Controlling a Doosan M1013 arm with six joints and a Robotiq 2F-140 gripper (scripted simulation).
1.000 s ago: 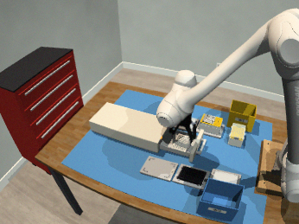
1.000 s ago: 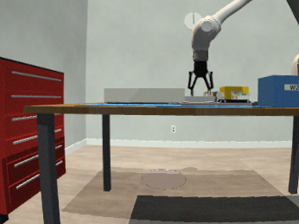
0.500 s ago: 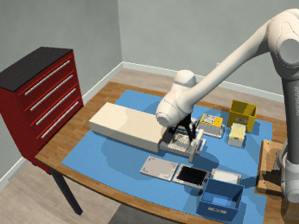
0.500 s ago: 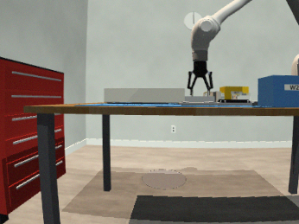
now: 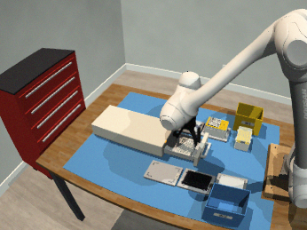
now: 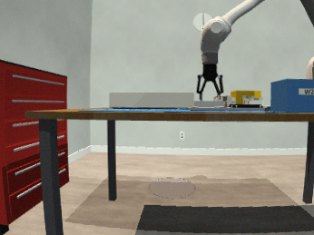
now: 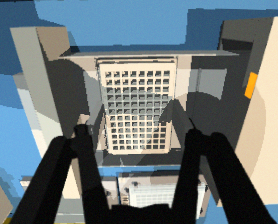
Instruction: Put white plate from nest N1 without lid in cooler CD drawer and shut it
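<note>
Now: hand 2 cm above the white plate. From my hand the other things lie so: clear plate (8 cm ahead, 18 cm to the right, 2 cm below); cooler CD (17 cm ahead, 3 cm to the left, 1 cm below); drawer (4 cm ahead, 1 cm to the left, 2 cm below).
</note>
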